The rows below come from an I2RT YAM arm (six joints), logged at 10 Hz.
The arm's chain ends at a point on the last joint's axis. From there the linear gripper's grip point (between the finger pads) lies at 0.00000 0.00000 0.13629 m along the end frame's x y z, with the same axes.
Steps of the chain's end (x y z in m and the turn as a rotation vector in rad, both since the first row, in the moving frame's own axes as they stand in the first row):
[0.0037 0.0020 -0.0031 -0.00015 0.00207 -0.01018]
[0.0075 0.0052 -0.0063 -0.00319 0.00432 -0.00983]
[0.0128 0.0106 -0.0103 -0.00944 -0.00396 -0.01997]
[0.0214 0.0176 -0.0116 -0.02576 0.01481 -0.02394]
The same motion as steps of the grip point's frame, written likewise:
[0.0040 0.0020 -0.0031 -0.00015 0.00207 -0.01018]
[0.0081 0.0056 -0.0063 -0.00319 0.00432 -0.00983]
[0.0123 0.0119 -0.0103 -0.00944 -0.00396 -0.01997]
[0.0235 0.0211 -0.0117 -0.02576 0.01481 -0.02394]

